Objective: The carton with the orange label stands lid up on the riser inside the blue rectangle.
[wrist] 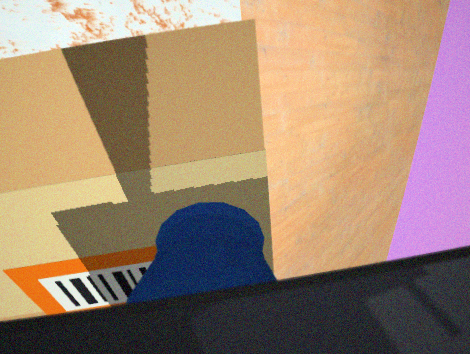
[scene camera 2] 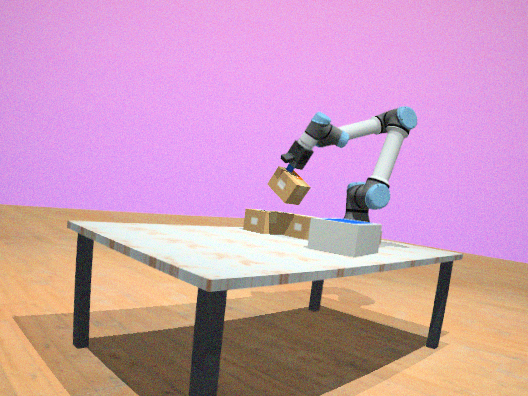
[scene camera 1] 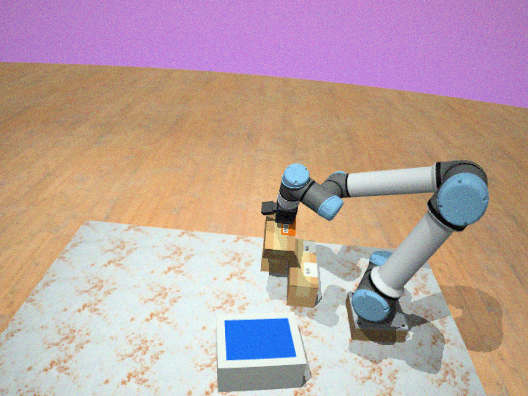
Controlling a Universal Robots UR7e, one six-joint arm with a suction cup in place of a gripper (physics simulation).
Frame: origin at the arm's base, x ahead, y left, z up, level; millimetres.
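Seen in the pictures: hand, its tool point: [wrist: 215, 222] [scene camera 2: 287, 172].
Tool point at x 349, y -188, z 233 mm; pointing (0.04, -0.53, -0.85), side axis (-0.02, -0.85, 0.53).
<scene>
A point is followed by its place in that frame.
The carton with the orange label [scene camera 1: 280, 242] @[y -99, x 354, z 193 mm] [scene camera 2: 289, 186] @[y -116, x 407, z 169 mm] [wrist: 205, 110] @[y -186, x 390, z 248 mm] hangs from my suction cup [scene camera 2: 290, 168] [wrist: 210, 245], in the air above the other cartons. It is tilted, with its labelled lid against the cup. The orange label [scene camera 1: 289, 230] @[y -140, x 325, z 217 mm] [wrist: 30, 280] @[y -129, x 347, z 211 mm] shows on the lid, partly hidden by the cup and the black tool body in the wrist view. The riser [scene camera 1: 260, 377] @[y 307, x 394, z 4 mm] [scene camera 2: 332, 240] @[y 230, x 530, z -13 mm] is a pale grey block on the table, apart from the carton. The blue rectangle [scene camera 1: 260, 339] @[y 213, x 402, z 59 mm] [scene camera 2: 345, 220] @[y 188, x 394, z 59 mm] lies on its top.
Other brown cartons stand close together on the table: one [scene camera 1: 303, 294] @[y -53, x 252, z 2 mm] [scene camera 2: 300, 226] @[y -110, x 304, z -6 mm] at the front right, one [scene camera 1: 272, 264] @[y -235, x 364, z -20 mm] [scene camera 2: 255, 221] @[y -298, x 409, z -11 mm] at the left rear, and one [scene camera 1: 309, 247] @[y -285, x 220, z 42 mm] at the right rear. The arm's base [scene camera 1: 382, 322] @[y 74, x -12, z 14 mm] stands to their right.
</scene>
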